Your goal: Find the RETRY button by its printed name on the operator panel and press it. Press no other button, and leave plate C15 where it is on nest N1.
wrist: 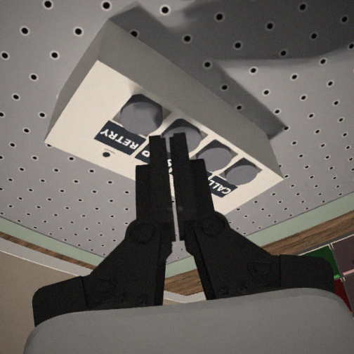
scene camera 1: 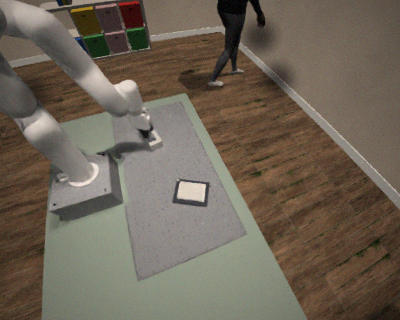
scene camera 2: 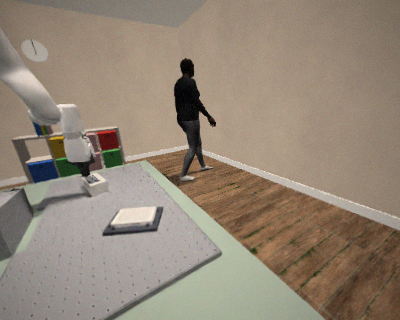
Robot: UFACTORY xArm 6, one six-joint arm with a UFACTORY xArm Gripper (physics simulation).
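Places are measured from the arm's base along level axes (x ahead, y left, z up), in millimetres.
Where they show: gripper, fingertip midpoint: (scene camera 1: 146,136) (scene camera 2: 86,176); arm's base, origin of the base link: (scene camera 1: 84,174).
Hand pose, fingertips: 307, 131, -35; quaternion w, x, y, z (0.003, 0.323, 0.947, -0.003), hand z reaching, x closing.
Observation:
Things, the pixels of their centre, and the offset from my fingertips, as dx, dy, dz. Level surfaces: height alone.
- operator panel, body centre: (scene camera 2: 94,183) (scene camera 1: 150,136) +23, +42, -60
- Plate C15, body centre: (scene camera 2: 135,216) (scene camera 1: 191,191) +104, -356, -68
- dark nest N1, body centre: (scene camera 2: 135,218) (scene camera 1: 191,191) +103, -356, -76
- perforated grey board, its level: dz -87
The operator panel (scene camera 1: 156,144) (scene camera 2: 99,187) (wrist: 165,75) is a light box with four round grey buttons in a row. In the wrist view, the RETRY button (wrist: 141,115) is the leftmost and largest-looking, above its dark RETRY label (wrist: 118,138), printed upside down here. My gripper (scene camera 1: 147,134) (scene camera 2: 86,175) (wrist: 168,154) is shut and empty. Its tips overlap the left part of the second button (wrist: 185,134), right of RETRY; contact cannot be told. The fingers hide parts of the middle labels. Plate C15 (scene camera 1: 191,191) (scene camera 2: 134,216) lies on dark nest N1 (scene camera 1: 190,203) (scene camera 2: 120,231).
Two more buttons (wrist: 215,155) (wrist: 241,172) sit right of the fingertips; the last is beside a CALL label (wrist: 222,187). The panel stands on the perforated grey board (scene camera 1: 165,240) (scene camera 2: 60,270) (wrist: 30,170). A person (scene camera 1: 234,35) (scene camera 2: 188,115) is on the floor beyond the table.

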